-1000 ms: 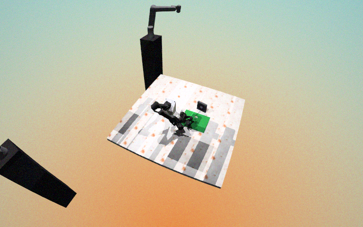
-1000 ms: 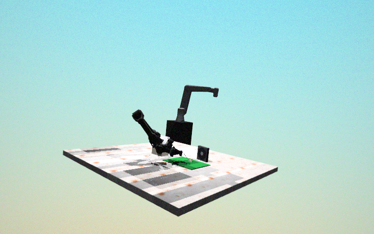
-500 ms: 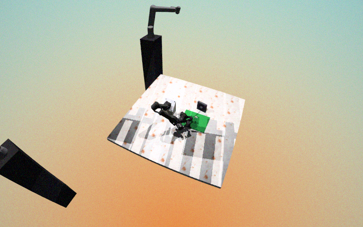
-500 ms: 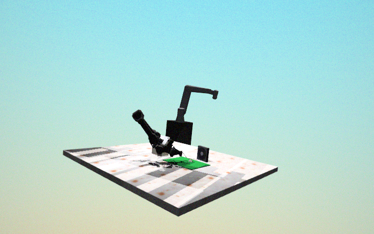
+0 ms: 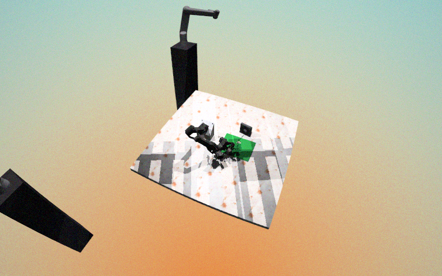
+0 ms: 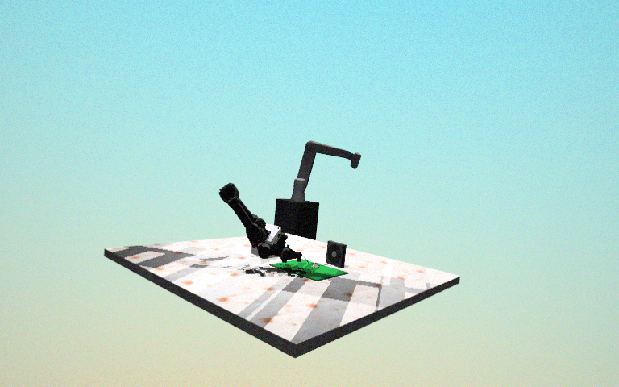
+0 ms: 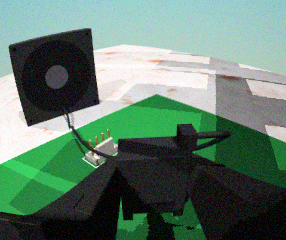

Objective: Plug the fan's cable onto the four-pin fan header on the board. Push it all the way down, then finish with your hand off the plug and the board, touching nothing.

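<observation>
Now: the green board 30 mm ahead of my gripper tip, 40 mm to the left of it and 80 mm below it. From my gripper tip the other things lie so: dark fan plug 10 mm below; then black fan 30 mm ahead, 220 mm to the left, 10 mm below.
</observation>
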